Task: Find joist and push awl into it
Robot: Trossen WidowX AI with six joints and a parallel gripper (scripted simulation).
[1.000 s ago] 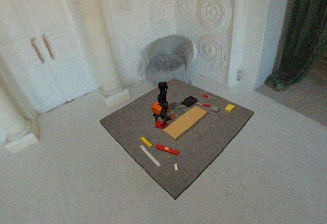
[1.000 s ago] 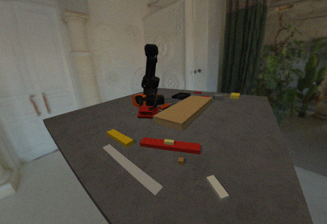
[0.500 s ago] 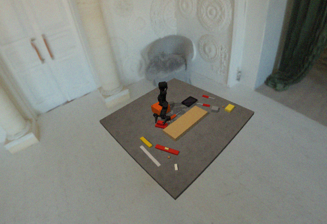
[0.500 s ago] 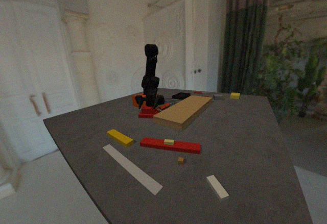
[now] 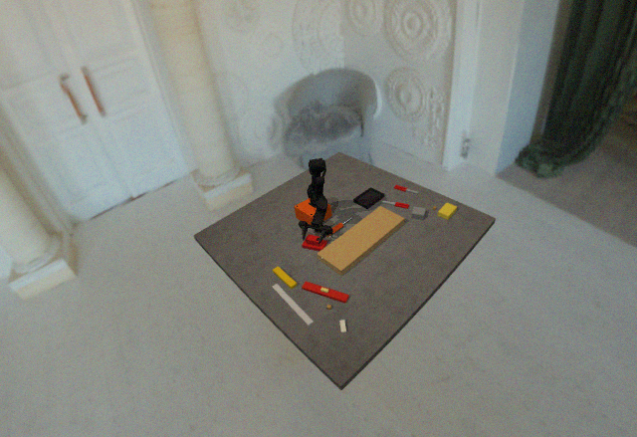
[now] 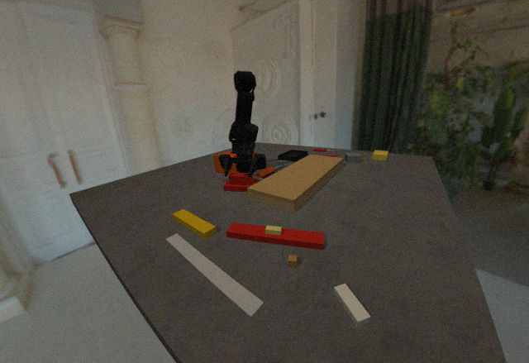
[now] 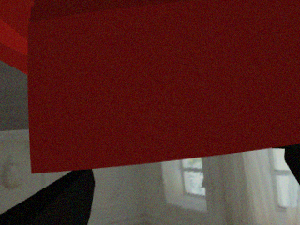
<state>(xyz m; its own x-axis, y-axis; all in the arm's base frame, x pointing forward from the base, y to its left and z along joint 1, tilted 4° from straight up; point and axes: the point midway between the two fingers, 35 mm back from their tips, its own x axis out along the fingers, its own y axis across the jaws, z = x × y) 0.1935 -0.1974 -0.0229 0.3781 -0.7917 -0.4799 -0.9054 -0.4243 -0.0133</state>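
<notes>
Right now my gripper tip is 4 cm to the right of the red stud finder and 2 cm above it. Also, from my gripper tip: red level 26 cm ahead, 15 cm to the right, 5 cm below; then yellow bar 23 cm to the right, 5 cm below, 4 cm ahead; then orange-handled awl 26 cm to the left, 5 cm below, 1 cm behind.
</notes>
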